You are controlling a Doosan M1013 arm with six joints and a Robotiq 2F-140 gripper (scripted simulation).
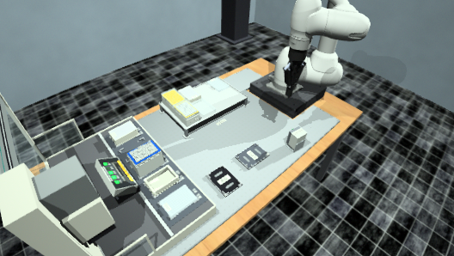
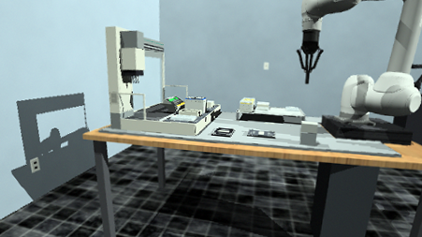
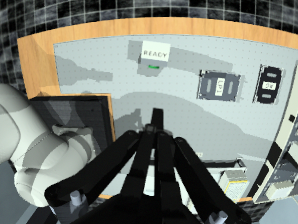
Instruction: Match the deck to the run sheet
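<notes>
The grey key box lies 25 cm below my hand, 8 cm to the left of it and 1 cm behind it. Also, from my hand: clear cover: 40 cm to the right, 32 cm ahead, 19 cm below; yellow-rimmed tip rack: 39 cm to the right, 31 cm ahead, 21 cm below; shelf: 46 cm to the right, 26 cm below, 15 cm ahead.
</notes>
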